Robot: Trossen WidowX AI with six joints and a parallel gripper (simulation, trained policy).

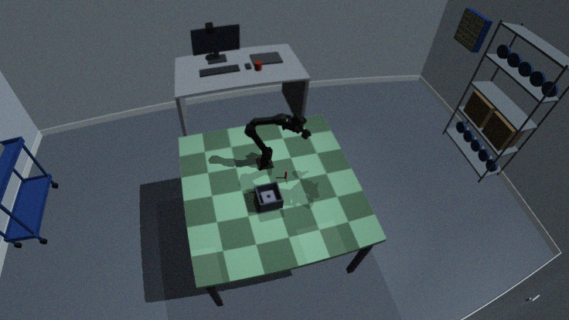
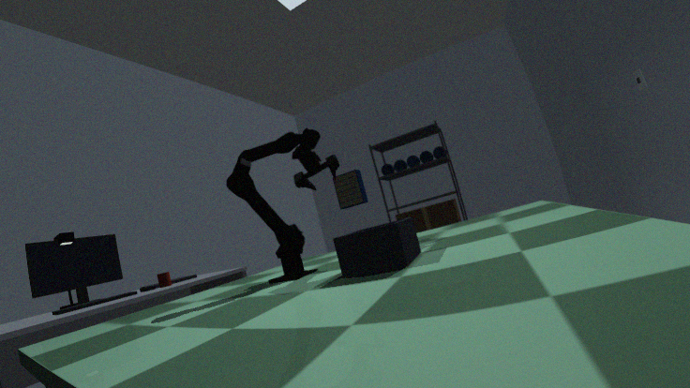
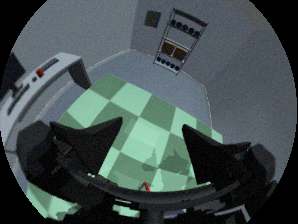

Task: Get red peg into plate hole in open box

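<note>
The red peg lies 160 mm ahead of my gripper tip, 150 mm to the right of it and 260 mm below it. From my gripper tip the other things lie so: dark grey box 350 mm ahead, 290 mm to the right, 280 mm below.
</note>
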